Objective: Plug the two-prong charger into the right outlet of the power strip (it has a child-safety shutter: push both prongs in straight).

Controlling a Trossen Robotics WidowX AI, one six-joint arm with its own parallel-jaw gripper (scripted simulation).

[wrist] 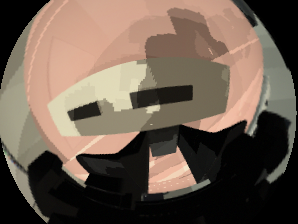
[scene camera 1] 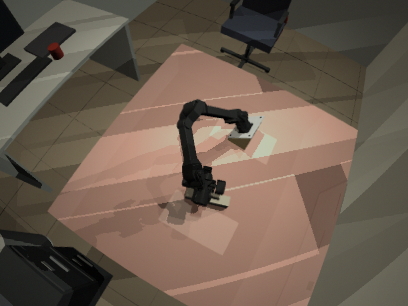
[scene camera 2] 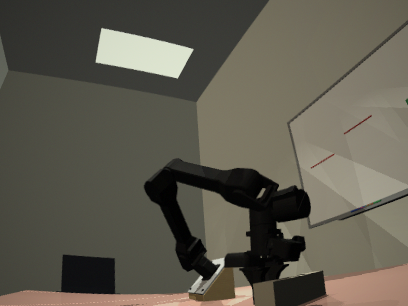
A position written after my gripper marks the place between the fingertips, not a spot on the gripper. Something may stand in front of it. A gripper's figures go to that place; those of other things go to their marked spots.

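My gripper (wrist: 158, 127) is 10 cm from the lens, and there's a two-prong charger (wrist: 163, 141) that's 7 cm from the lens.
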